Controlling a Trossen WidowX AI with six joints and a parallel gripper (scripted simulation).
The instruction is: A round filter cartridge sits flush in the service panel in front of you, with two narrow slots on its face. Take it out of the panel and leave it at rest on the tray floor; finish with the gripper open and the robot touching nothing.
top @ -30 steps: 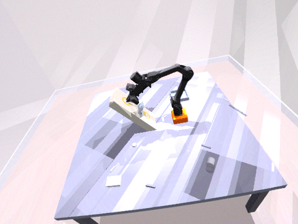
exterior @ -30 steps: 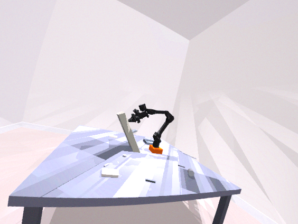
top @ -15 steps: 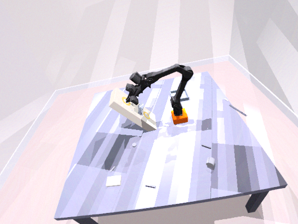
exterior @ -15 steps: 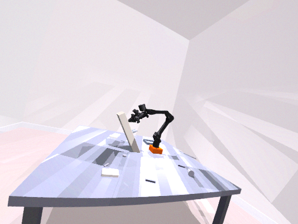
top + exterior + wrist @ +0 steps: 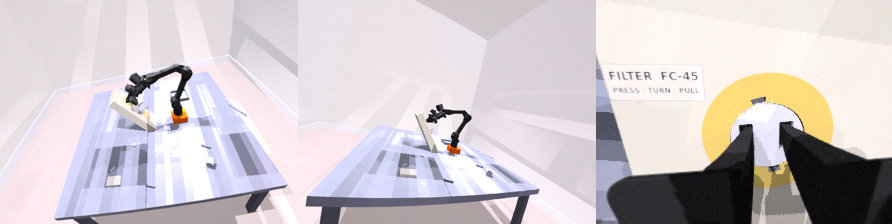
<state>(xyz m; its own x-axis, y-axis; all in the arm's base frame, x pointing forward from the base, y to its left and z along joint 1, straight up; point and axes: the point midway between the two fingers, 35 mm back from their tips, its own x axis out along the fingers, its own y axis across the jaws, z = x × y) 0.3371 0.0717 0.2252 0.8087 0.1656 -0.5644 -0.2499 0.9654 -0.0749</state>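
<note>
The white round filter cartridge lies 1 cm ahead of my gripper tip and 1 cm below it. The rest, counted from my gripper tip: cream service panel (4 cm behind, 1 cm to the right, 8 cm below); then tray (37 cm behind, 36 cm to the right, 24 cm below).
</note>
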